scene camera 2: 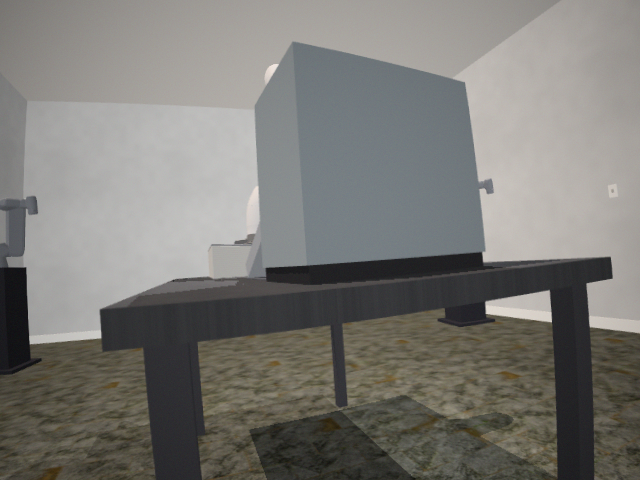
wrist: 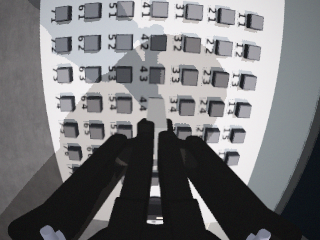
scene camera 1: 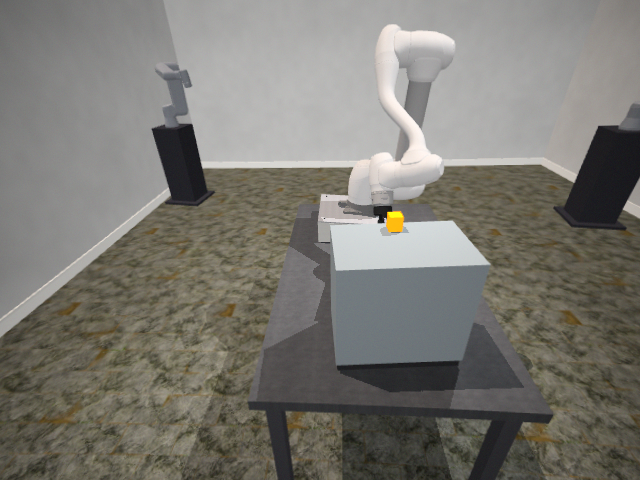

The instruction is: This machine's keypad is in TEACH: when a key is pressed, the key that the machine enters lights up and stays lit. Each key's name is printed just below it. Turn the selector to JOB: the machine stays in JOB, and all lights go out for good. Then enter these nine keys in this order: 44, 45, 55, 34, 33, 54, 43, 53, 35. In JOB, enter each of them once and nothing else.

Labels:
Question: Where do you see a grey keypad cabinet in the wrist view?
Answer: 278,178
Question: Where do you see a grey keypad cabinet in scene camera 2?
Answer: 366,169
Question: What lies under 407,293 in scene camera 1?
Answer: A grey keypad cabinet.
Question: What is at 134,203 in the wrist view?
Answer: The gripper.

